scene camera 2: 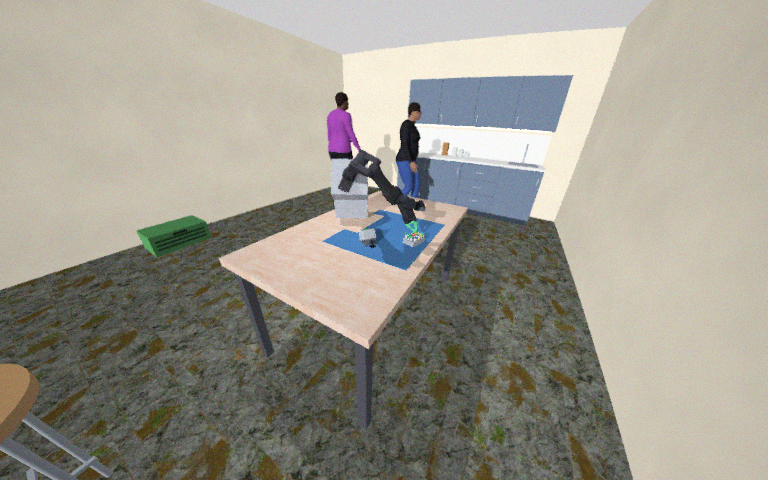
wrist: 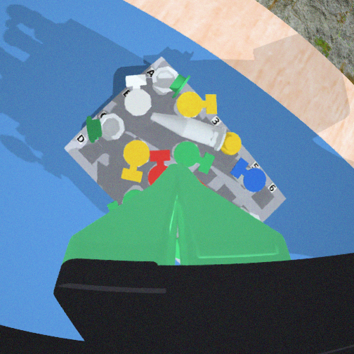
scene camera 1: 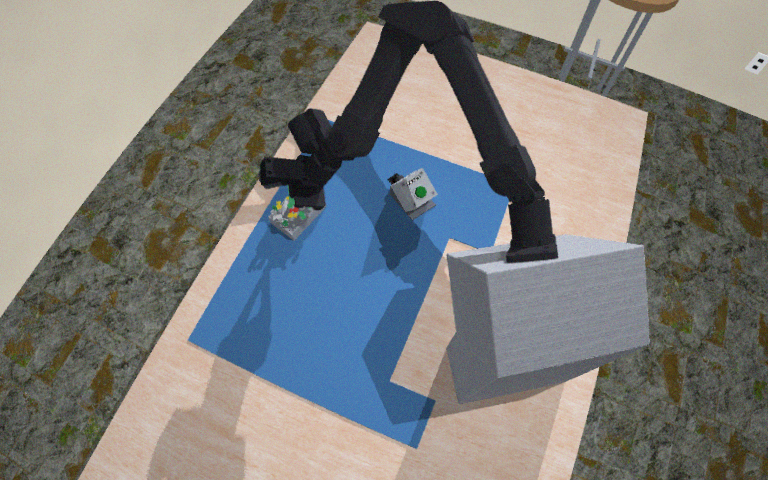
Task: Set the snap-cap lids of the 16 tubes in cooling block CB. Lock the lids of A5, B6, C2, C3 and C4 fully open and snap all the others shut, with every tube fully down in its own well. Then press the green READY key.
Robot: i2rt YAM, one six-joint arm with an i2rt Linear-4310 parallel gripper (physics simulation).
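Seen in the pictures: gripper, fingertip midpoint: (scene camera 2: 415, 231) (scene camera 1: 292, 203); arm's base, link origin: (scene camera 2: 349, 176) (scene camera 1: 533, 249).
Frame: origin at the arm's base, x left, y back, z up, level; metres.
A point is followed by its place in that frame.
Note:
The grey cooling block (scene camera 1: 293, 229) @(x -0.153, y -0.447, z -0.285 m) (scene camera 2: 413, 242) @(x -0.265, y -0.444, z -0.275 m) (wrist: 280, 199) stands on the blue mat. My green-fingered gripper (scene camera 2: 414, 226) @(x -0.195, y -0.448, z -0.242 m) (wrist: 177, 175) is shut and empty, above the block, hiding its near part in the wrist view. A clear tube (wrist: 195, 130) lies slanted across the block, its yellow lid (wrist: 231, 143) open. Green lids (wrist: 180, 85) (wrist: 94, 129) stand open beside the A1 and C1 tubes. A yellow lid (wrist: 189, 104), a white lid (wrist: 137, 101) and a blue lid (wrist: 254, 180) look closed. The green READY key (scene camera 1: 420, 191) @(x -0.240, y -0.166, z -0.234 m) is on a grey box.
The key box (scene camera 1: 408, 195) @(x -0.230, y -0.192, z -0.238 m) (scene camera 2: 367, 234) @(x -0.292, y -0.189, z -0.244 m) stands on the blue mat (scene camera 1: 317, 316) @(x 0.040, y -0.370, z -0.304 m) (scene camera 2: 390, 258) @(x -0.413, y -0.339, z -0.304 m), apart from the block. The arm's large grey pedestal (scene camera 1: 566, 316) @(x 0.124, y 0.018, z 0.060 m) (scene camera 2: 350, 206) @(x 0.061, y 0.020, z -0.219 m) stands at the table's side. Two people (scene camera 2: 340, 131) (scene camera 2: 408, 141) stand beyond the table.

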